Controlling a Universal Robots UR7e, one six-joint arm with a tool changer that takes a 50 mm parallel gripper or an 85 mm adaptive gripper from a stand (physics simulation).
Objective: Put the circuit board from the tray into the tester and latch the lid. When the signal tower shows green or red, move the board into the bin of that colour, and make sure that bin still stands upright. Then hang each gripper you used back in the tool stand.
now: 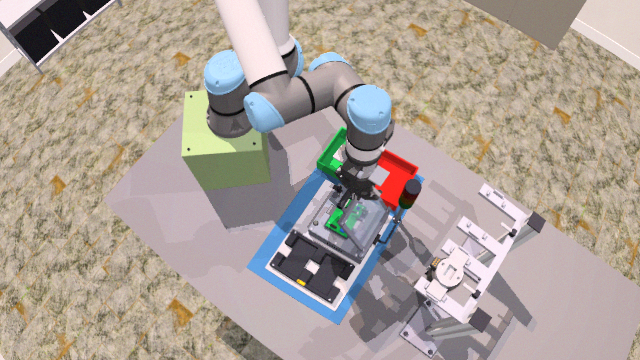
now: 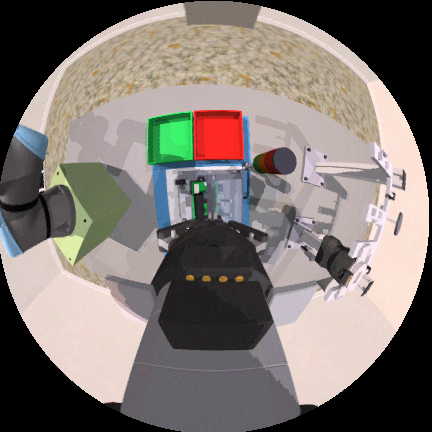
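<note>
The green circuit board lies in the tester, partly under the clear lid, which is tilted partway up. My adaptive gripper points down at the lid; its fingertips look together and empty, though the arm and gripper body partly hide them. Whether they touch the lid cannot be told. The black tray holds no board. The signal tower shows no bright lamp. The green bin and red bin stand upright side by side.
The tool stand is on the right, with the other gripper hanging in it. The signal tower rises beside the tester and red bin. The green robot pedestal stands at the left. A blue mat lies under the tester.
</note>
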